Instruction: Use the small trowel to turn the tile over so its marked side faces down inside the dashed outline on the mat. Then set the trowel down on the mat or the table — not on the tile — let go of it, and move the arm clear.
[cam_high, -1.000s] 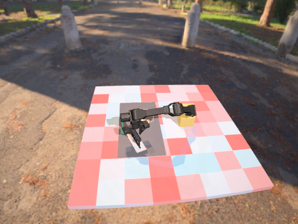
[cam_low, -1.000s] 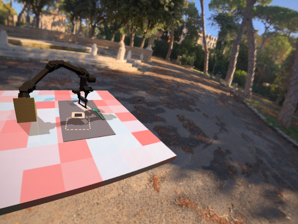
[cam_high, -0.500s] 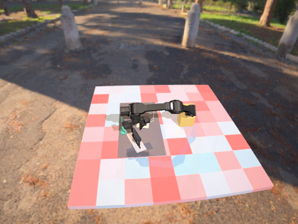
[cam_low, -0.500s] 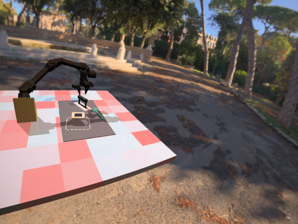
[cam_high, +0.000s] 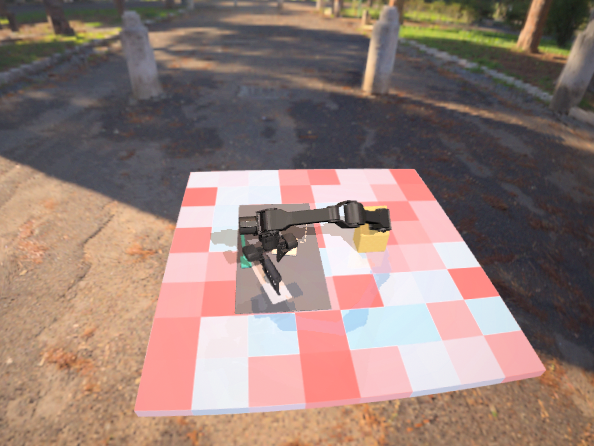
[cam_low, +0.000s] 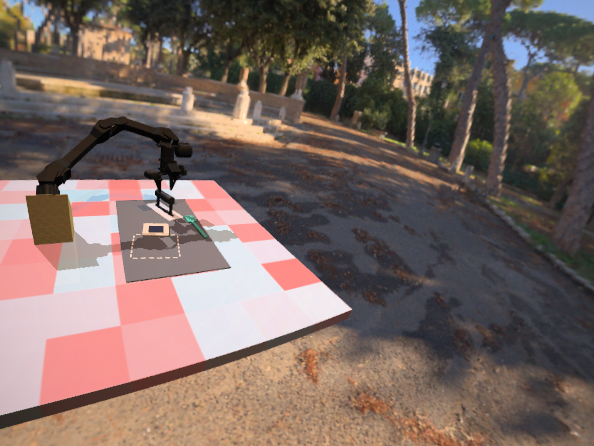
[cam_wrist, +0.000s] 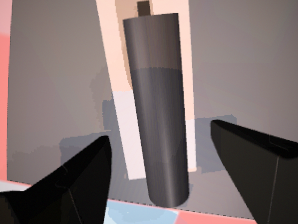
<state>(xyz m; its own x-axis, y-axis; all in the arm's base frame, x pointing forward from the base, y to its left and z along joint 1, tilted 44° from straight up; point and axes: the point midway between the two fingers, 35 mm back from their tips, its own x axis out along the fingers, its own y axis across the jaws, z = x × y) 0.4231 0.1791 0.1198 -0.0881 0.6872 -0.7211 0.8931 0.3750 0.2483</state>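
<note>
Now: gripper tip 6 cm above the small trowel, 2 cm to the left of it and 1 cm short of it. The rest, counted from my gripper tip: grey mat 18 cm to the right, 12 cm below, 3 cm behind; then green trowel-shaped tool 15 cm to the right, 11 cm ahead, 9 cm below; then tan tile 20 cm to the right, 9 cm below, 5 cm behind.
</note>
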